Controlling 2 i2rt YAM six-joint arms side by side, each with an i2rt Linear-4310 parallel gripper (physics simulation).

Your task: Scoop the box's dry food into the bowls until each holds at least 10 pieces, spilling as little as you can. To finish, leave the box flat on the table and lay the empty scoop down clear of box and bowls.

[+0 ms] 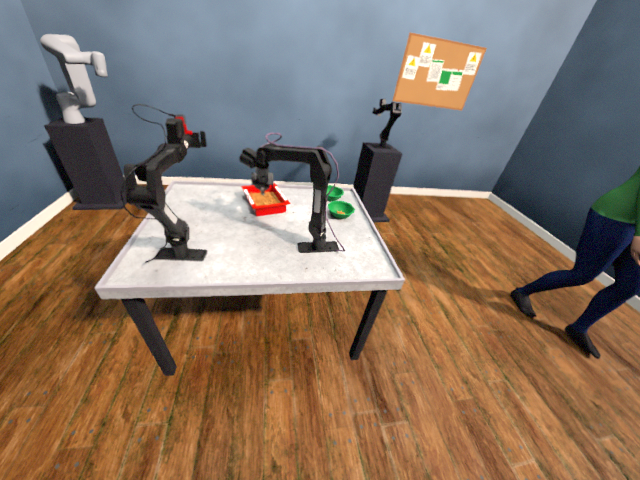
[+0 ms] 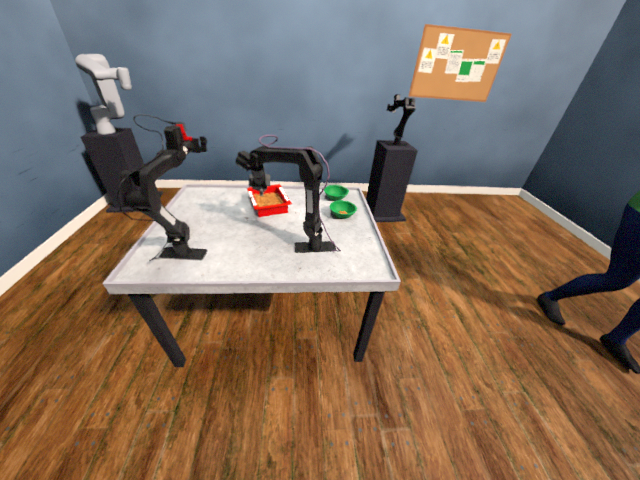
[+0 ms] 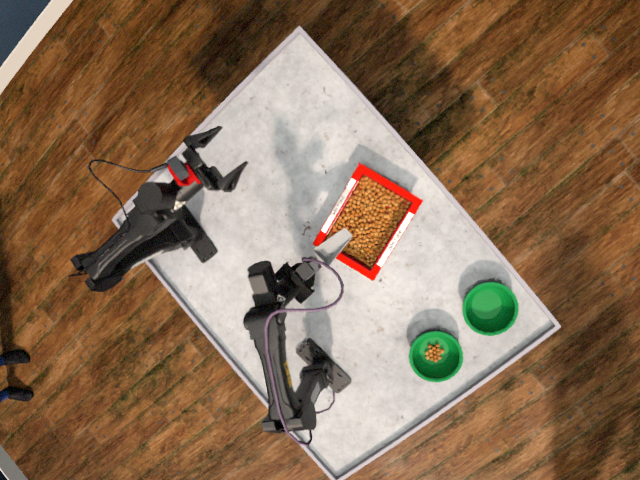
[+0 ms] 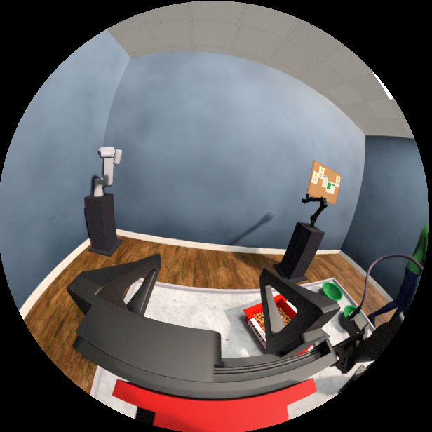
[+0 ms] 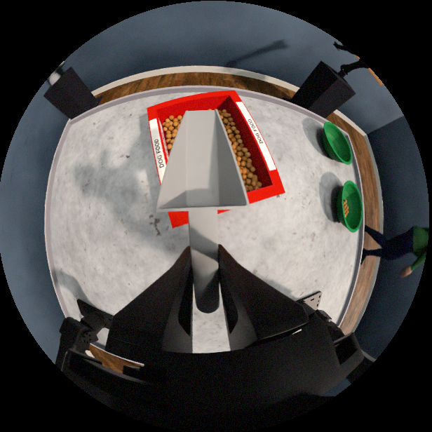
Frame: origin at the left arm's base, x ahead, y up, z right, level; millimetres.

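Where they show: left gripper, fingertip midpoint: (image 1: 194,133) (image 2: 196,139) (image 3: 234,143); right gripper, fingertip midpoint: (image 1: 262,189) (image 2: 262,191); left arm's base at its link origin: (image 1: 182,255) (image 2: 184,254) (image 3: 194,233); right arm's base at its link origin: (image 1: 318,247) (image 2: 315,247) (image 3: 324,365).
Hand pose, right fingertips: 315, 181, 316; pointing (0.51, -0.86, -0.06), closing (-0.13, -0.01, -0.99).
Note:
Each offset is from my right fingertips to the centre of the thing, as dx, dy, dz. Level surfaces: height alone.
The red box {+174, -149, -6} (image 1: 270,210) (image 2: 272,210) (image 3: 416,201) (image 5: 278,185) is full of round orange-brown pieces and lies flat on the table. My right gripper (image 5: 204,250) is shut on the handle of the grey scoop {+39, +1, -5} (image 3: 333,244) (image 5: 202,160). The scoop's empty pan hangs over the box's near end, its tip over the food. One green bowl {+102, -154, +443} (image 2: 342,209) (image 3: 435,377) (image 5: 356,207) holds a small cluster of pieces. The other green bowl {+315, -154, +411} (image 2: 336,192) (image 3: 490,308) (image 5: 337,143) shows no pieces. My left gripper (image 3: 233,145) (image 4: 211,268) is open and empty, raised far from the box.
The white table {dy -181} (image 3: 392,304) has a raised rim, close beyond the bowls. My right arm's purple cable (image 3: 341,289) loops near the scoop. Stands with other robot arms and a pin board (image 1: 439,69) are behind the table. A person (image 1: 610,232) is off to the right.

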